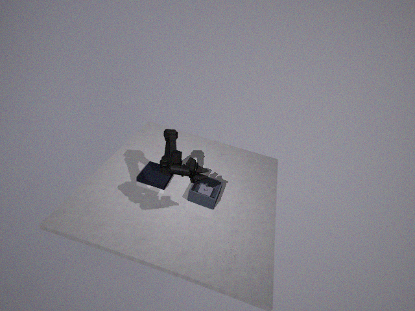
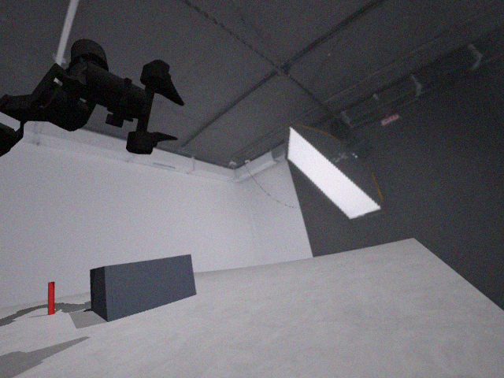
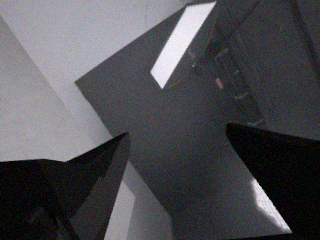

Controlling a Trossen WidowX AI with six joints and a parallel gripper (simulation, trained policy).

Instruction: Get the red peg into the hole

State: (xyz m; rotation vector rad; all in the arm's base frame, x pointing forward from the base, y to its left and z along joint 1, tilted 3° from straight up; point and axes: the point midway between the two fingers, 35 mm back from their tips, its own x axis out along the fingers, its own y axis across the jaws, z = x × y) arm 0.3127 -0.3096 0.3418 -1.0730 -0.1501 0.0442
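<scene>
Now: the red peg 180 mm behind my gripper tip, 410 mm to the left of it and 350 mm below it. Round my gripper tip: box 10 mm behind, 210 mm to the left, 360 mm below; then light plate 10 mm behind, 210 mm to the left, 340 mm below.
</scene>
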